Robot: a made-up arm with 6 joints.
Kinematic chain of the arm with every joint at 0, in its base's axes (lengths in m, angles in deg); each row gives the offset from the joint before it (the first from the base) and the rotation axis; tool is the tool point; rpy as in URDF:
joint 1: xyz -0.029 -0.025 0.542 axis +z
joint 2: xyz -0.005 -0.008 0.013 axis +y
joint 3: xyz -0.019 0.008 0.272 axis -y
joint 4: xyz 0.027 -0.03 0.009 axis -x
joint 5: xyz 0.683 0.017 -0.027 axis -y
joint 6: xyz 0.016 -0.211 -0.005 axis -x
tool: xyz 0.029 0.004 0.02 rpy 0 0 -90
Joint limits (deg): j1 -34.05..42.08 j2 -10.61..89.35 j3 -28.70..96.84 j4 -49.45..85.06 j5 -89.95..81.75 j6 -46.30..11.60
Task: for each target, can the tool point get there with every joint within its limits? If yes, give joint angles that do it. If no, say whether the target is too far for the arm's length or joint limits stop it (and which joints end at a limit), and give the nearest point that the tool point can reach.
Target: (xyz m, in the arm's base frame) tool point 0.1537 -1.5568 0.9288
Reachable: no: too far | nearest point 0.6019 -0.7505 0.8993 | short by 0.923 m
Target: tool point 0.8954 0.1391 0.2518
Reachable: yes | joints 16.76 78.48 35.75 66.14 12.14 0.21
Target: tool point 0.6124 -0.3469 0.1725
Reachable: yes | joints -12.69 52.35 -6.42 38.04 32.46 1.95
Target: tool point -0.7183 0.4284 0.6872
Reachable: no: joint limits stop it (at a limit: joint 1, joint 2, joint 3, joint 4, joint 5, joint 6) | nearest point -0.4516 0.2261 1.4266 | short by 0.812 m
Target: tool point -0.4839 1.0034 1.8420
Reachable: no: too far | nearest point -0.4644 0.2237 1.4586 | short by 0.869 m
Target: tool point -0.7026 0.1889 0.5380
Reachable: no: joint limits stop it (at a limit: joint 1, joint 2, joint 3, joint 4, joint 5, joint 6) | nearest point -0.2922 0.0212 0.0314 | short by 0.673 m
